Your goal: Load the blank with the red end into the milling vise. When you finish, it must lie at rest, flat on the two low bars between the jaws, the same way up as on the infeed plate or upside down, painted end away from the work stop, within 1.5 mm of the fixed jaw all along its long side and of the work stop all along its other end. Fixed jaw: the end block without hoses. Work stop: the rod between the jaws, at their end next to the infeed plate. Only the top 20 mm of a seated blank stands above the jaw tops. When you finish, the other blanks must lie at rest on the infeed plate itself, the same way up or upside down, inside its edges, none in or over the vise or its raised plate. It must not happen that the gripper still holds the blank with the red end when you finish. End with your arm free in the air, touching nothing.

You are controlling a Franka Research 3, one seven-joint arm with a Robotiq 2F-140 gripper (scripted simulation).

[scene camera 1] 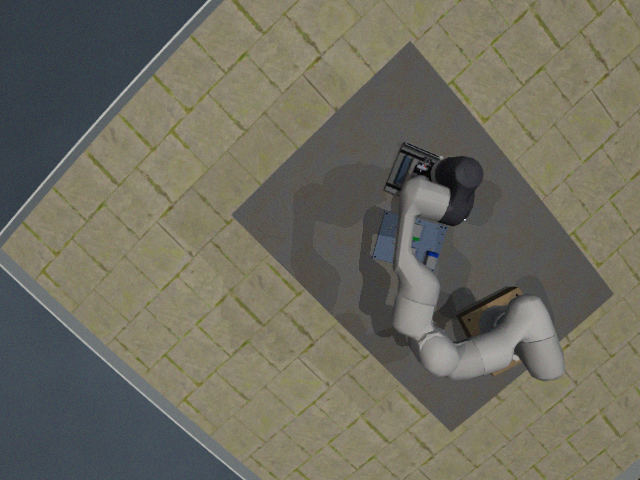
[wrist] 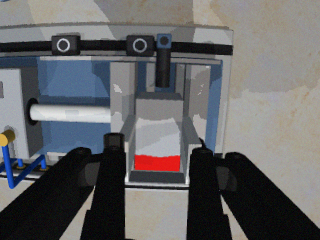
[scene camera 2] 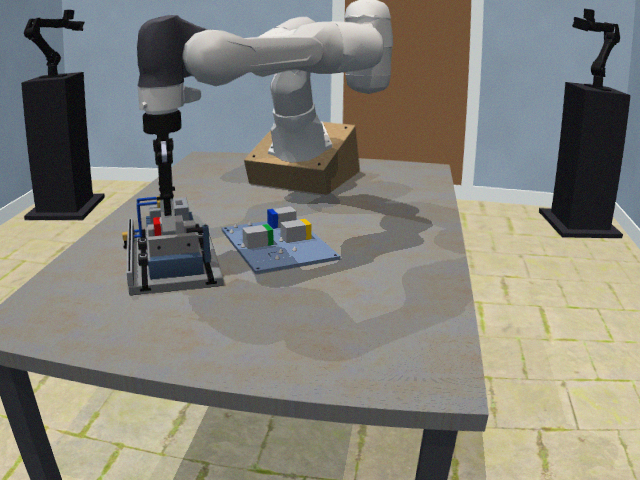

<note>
I see my gripper and a blue infeed plate.
My gripper also shows in the wrist view.
</note>
